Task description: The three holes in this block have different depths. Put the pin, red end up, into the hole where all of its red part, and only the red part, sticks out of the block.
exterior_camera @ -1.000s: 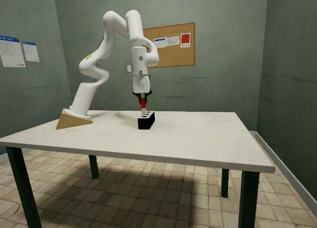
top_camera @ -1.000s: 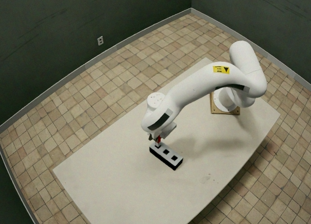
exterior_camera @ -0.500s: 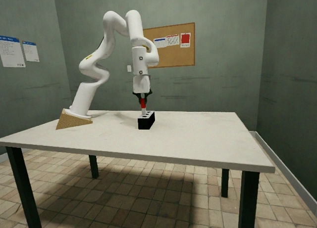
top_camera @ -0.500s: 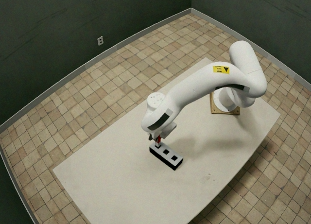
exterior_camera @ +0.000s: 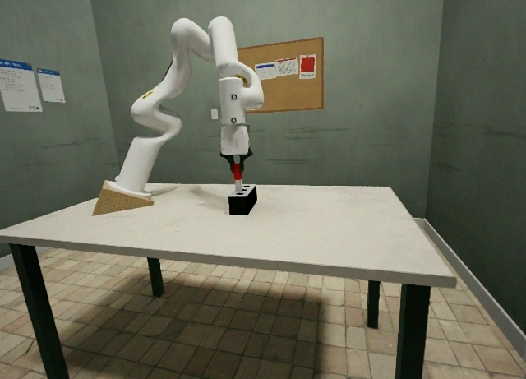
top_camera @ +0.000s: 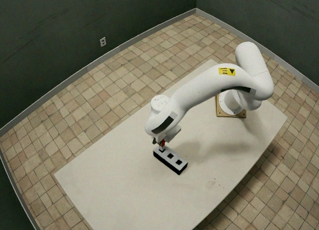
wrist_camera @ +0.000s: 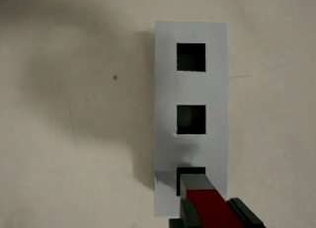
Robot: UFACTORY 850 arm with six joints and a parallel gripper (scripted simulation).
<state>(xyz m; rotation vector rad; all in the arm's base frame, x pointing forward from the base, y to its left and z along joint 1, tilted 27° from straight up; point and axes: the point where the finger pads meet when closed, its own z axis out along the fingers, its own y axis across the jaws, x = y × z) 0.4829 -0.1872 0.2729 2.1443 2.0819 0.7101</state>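
My hand is 10 mm above the pin. Round my hand: black block (140 mm below, 60 mm to the left).
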